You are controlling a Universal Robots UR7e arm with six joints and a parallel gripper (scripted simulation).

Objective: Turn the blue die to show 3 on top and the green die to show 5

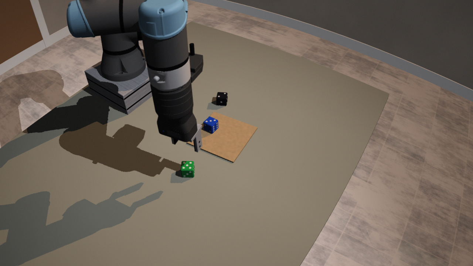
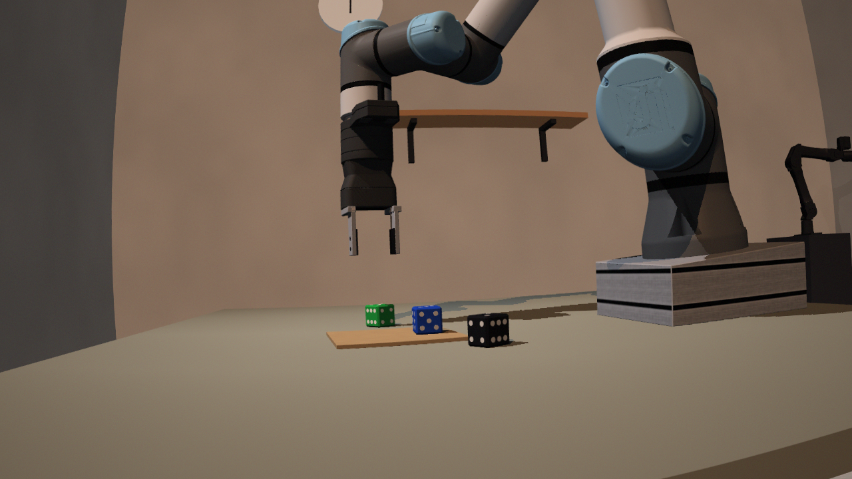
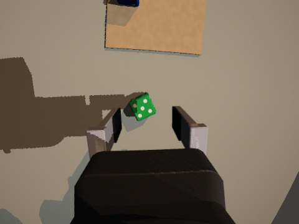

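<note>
My hand is 1 cm to the left of the green die and 10 cm above it. Also, from my hand: brown mat 1 cm behind, 15 cm to the left, 11 cm below; black die 9 cm behind, 26 cm to the left, 10 cm below; blue die 5 cm behind, 15 cm to the left, 10 cm below.
</note>
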